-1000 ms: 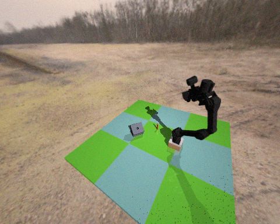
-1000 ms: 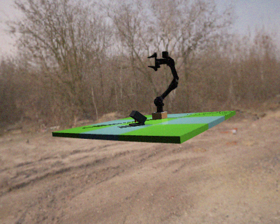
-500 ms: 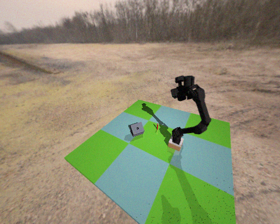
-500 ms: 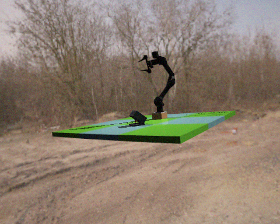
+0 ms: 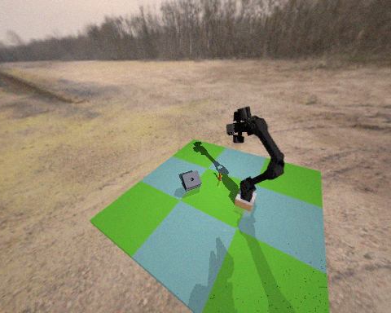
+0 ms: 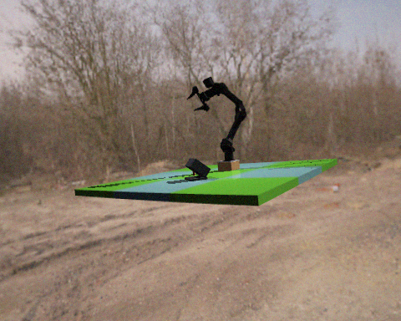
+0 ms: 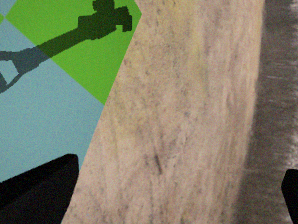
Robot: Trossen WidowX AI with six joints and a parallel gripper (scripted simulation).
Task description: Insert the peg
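Now: gripper tip 420 mm above the red peg, 70 mm short of it and 30 mm to the right of it.
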